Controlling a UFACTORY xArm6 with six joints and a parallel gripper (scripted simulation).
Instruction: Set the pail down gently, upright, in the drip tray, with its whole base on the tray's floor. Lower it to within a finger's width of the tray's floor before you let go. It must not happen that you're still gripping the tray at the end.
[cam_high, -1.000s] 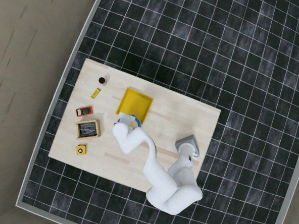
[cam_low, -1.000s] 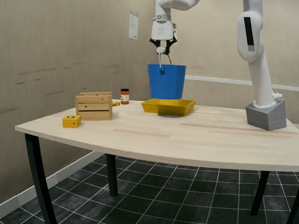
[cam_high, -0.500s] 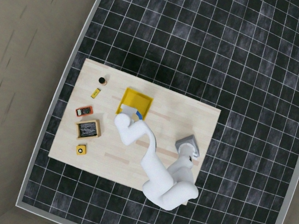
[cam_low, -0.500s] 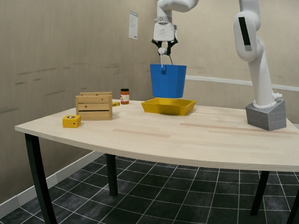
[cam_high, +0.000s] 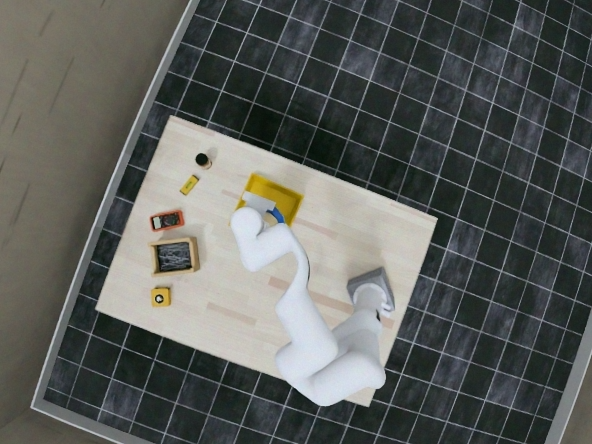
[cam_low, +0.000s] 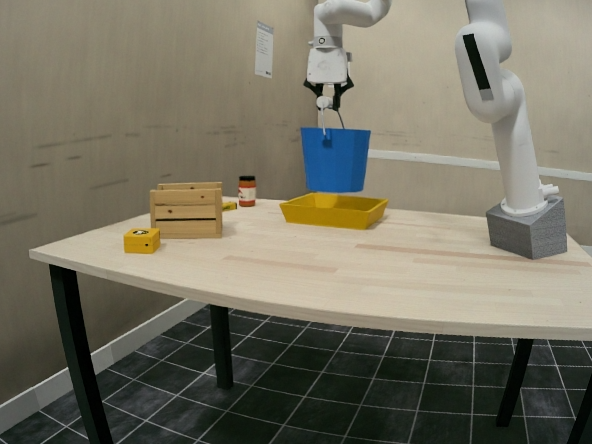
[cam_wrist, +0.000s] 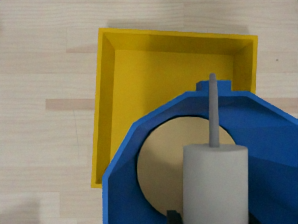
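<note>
Now: the blue pail 9 cm below my hand and 1 cm behind it. Round my hand: wire handle 3 cm below, 1 cm behind; then jar 32 cm ahead, 26 cm below, 12 cm to the right; then yellow drip tray 29 cm below, 7 cm to the right.
</note>
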